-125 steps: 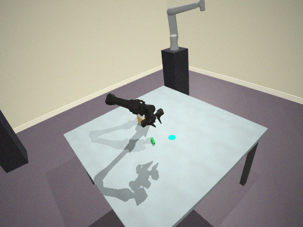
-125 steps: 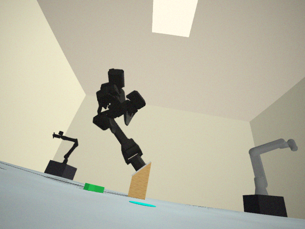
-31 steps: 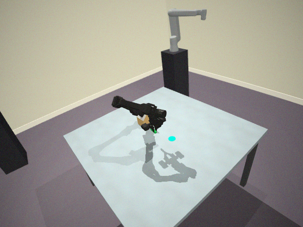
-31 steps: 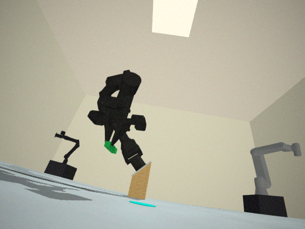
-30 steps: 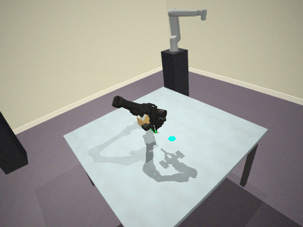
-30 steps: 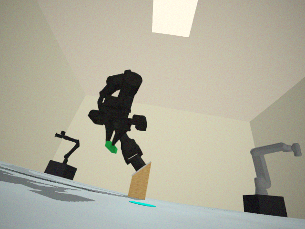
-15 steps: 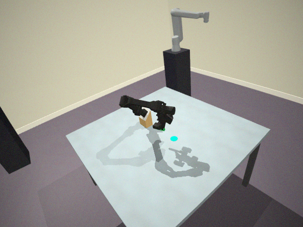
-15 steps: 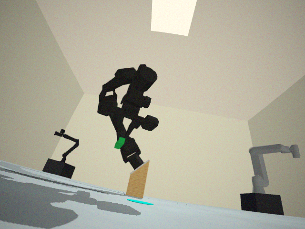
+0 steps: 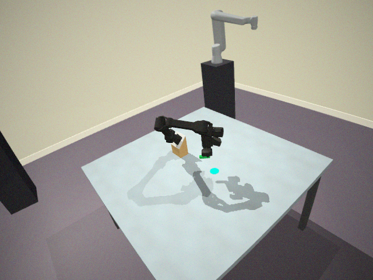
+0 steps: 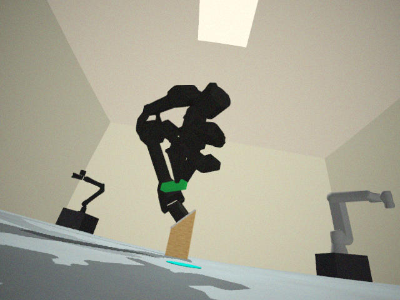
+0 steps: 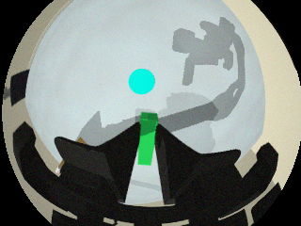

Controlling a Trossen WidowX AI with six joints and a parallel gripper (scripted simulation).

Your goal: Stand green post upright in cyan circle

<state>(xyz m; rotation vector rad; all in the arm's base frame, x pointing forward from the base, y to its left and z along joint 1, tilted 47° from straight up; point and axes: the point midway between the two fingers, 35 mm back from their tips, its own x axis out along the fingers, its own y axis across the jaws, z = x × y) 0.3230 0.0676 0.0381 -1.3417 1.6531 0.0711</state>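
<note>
The cyan circle lies 4 cm to the left of my gripper tip and 14 cm below it. The rest, counted from my gripper tip: green post (1 cm behind, 2 cm to the right).
</note>
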